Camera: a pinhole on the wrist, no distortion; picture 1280 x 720 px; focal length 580.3 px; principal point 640.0 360.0 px. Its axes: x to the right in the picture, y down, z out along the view. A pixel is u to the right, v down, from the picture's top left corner.
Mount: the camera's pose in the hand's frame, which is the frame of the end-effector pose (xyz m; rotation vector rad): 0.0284 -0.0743 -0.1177 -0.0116 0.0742 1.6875
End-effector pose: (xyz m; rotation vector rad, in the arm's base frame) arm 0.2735 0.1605 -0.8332 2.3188 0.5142 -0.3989
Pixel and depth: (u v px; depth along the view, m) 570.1 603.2 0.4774
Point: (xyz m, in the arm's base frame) 0.0360 -0.0521 -1.1034
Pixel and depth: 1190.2 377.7 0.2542
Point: 0.3415 -0.0448 -0.8162
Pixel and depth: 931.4 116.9 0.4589
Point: 0.5070 -0.1482 -1.0258
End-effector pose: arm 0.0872 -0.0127 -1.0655 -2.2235 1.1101 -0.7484
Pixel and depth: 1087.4 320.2 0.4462
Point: 0.1580 -0.1265 -1.4725
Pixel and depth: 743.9 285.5 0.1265
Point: 0.1380 -0.0276 -1.0303
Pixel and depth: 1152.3 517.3 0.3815
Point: 0.0640 -0.0141 -1.4455
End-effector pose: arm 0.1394 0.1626 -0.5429 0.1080 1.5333 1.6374
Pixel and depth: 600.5 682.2 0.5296
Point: 0.5984 0.3257 -0.4240
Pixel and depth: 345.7 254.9 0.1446
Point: 0.1844 0.2096 -0.6834
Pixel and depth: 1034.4 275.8 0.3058
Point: 0.1265 0.3546 -0.3988
